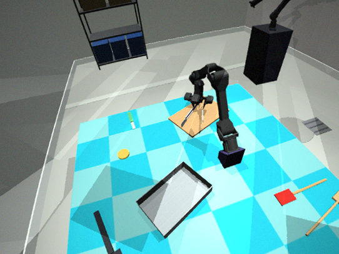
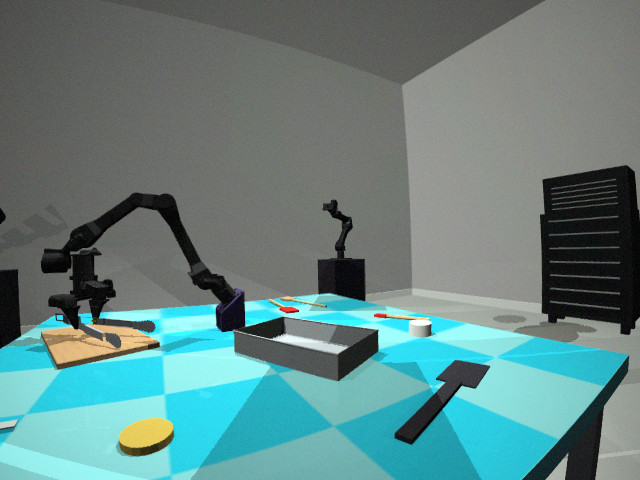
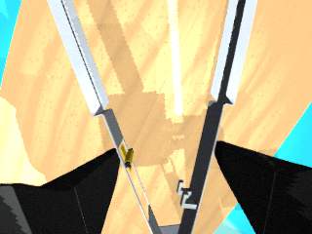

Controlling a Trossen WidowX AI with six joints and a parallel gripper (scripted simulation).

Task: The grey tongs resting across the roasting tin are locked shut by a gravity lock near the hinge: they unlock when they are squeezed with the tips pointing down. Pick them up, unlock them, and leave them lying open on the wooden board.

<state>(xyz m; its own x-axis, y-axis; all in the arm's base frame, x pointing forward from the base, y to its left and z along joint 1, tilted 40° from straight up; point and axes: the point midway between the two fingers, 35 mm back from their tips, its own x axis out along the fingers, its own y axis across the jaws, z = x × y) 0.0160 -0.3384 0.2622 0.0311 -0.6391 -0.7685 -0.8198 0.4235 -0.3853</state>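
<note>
My gripper tip is now 2 cm past the yellow lock piece, 2 cm to the right of it and 1 cm below it. Also, from my gripper tip: yellow disc 54 cm ahead, 20 cm to the left, 4 cm below; then wooden board 2 cm to the left, 4 cm below; then roasting tin 32 cm ahead, 54 cm to the left, 2 cm below.
</note>
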